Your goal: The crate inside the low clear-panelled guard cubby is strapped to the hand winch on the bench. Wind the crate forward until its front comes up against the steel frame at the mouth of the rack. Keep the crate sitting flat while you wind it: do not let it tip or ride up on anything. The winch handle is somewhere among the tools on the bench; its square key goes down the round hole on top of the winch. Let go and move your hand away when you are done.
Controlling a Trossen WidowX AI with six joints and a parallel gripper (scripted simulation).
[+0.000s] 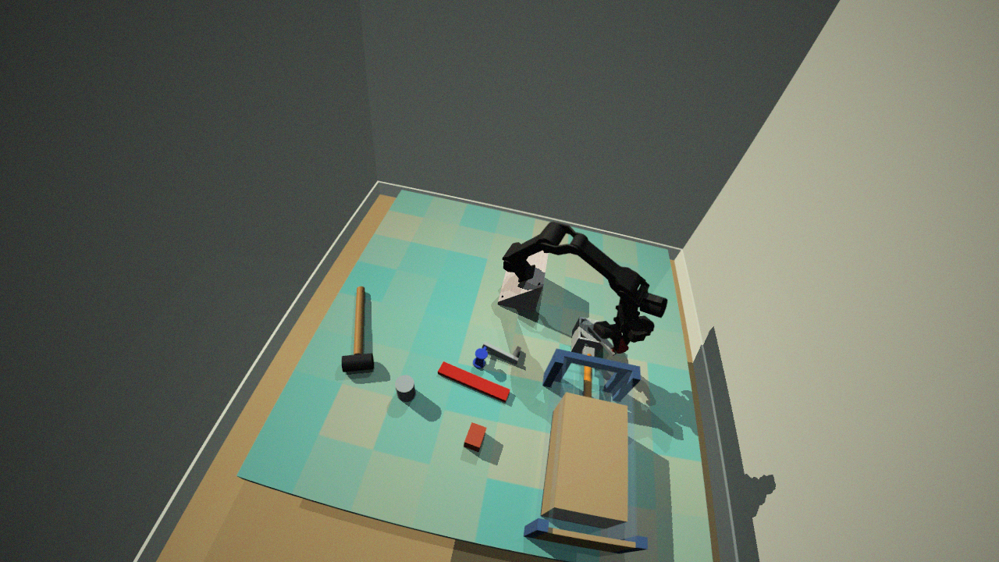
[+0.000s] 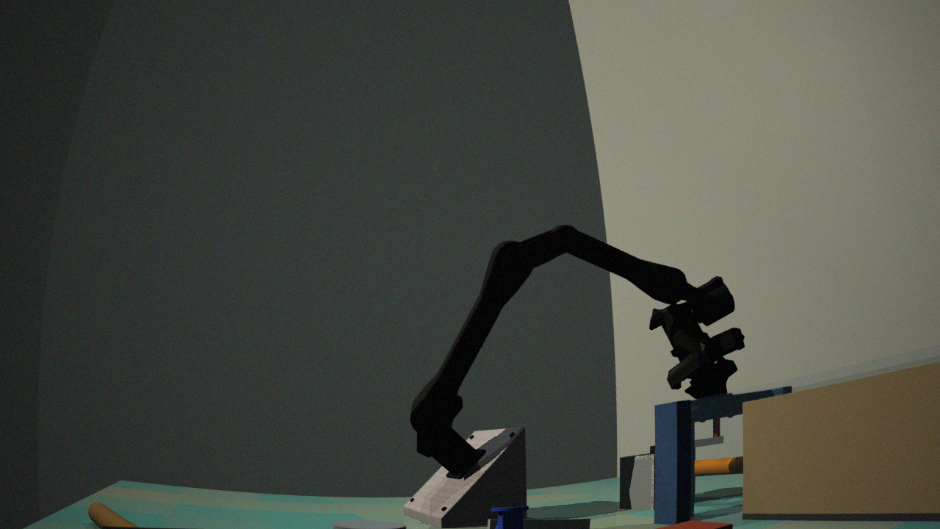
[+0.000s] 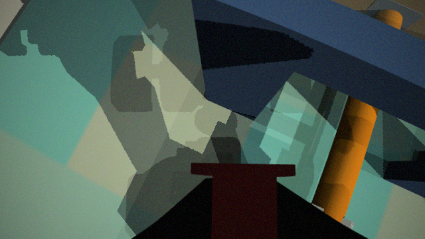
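Now: gripper tip 40 mm past the winch handle, 30 mm to the left of it and 30 mm above it. From my gripper tip the other things lie so: red knob (20 mm behind, 10 mm to the right); blue steel frame (80 mm ahead, 80 mm to the right, 30 mm below); grey winch (100 mm behind, 90 mm to the right, 100 mm below).
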